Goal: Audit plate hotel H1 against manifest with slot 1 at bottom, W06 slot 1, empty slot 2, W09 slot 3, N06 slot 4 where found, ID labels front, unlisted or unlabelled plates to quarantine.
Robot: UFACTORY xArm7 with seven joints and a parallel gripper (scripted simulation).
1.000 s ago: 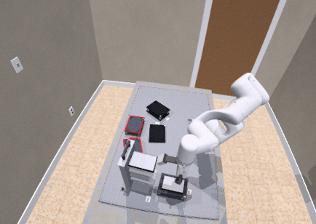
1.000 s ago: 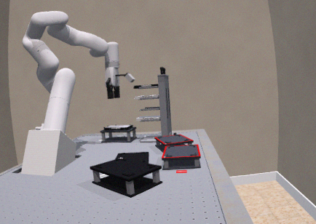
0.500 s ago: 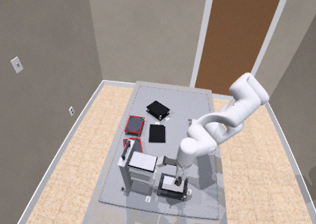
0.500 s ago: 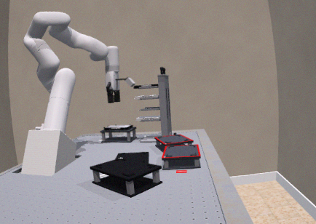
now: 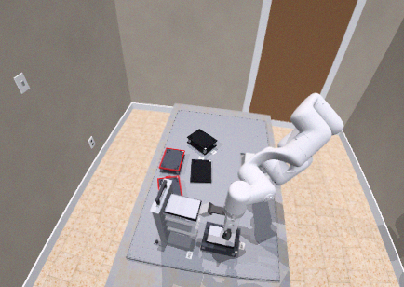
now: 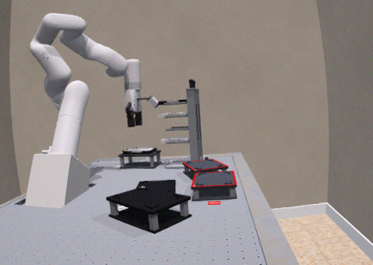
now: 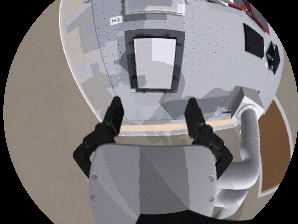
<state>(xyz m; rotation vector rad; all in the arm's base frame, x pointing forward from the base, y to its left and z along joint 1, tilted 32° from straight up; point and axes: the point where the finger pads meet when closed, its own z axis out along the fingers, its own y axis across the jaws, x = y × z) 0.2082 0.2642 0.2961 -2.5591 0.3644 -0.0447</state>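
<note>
Right now the grey plate is 1 cm ahead of my hand and 12 cm below it. Also, from my hand: plate hotel H1: 26 cm ahead, 7 cm to the right, 3 cm below; then pale plate: 18 cm ahead, 5 cm to the right, 3 cm above.
</note>
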